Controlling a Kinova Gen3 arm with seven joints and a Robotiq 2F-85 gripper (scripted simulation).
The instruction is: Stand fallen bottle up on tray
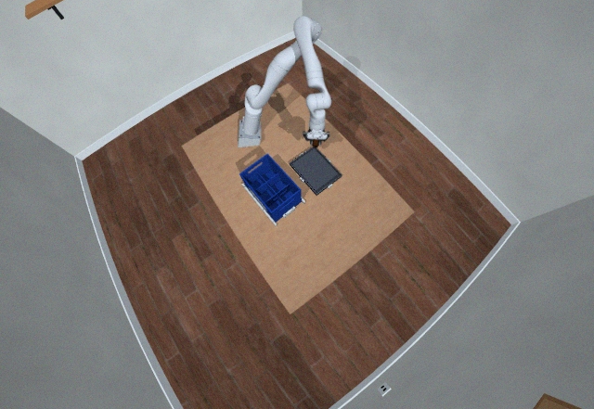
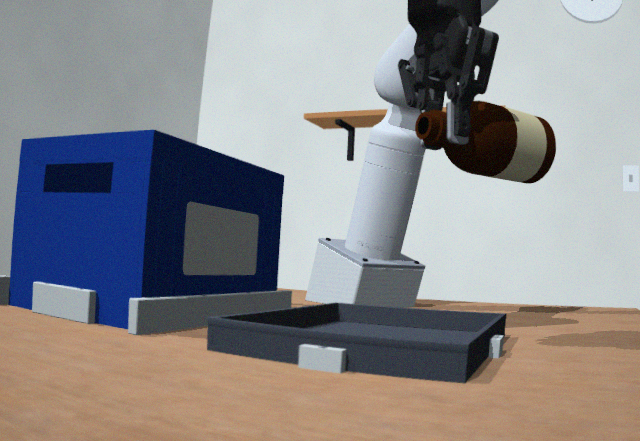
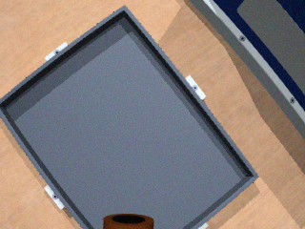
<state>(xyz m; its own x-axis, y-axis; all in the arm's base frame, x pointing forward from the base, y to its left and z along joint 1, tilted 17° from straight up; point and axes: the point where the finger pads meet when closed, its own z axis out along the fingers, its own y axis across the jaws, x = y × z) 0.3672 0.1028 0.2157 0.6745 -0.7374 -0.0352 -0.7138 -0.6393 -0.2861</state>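
My hand is 30 mm past the brown bottle and 40 mm to the right of it. The rest, counted from my hand: blue crate: 20 mm behind, 320 mm to the right, 120 mm below; tray: 50 mm ahead, 40 mm to the right, 190 mm below.
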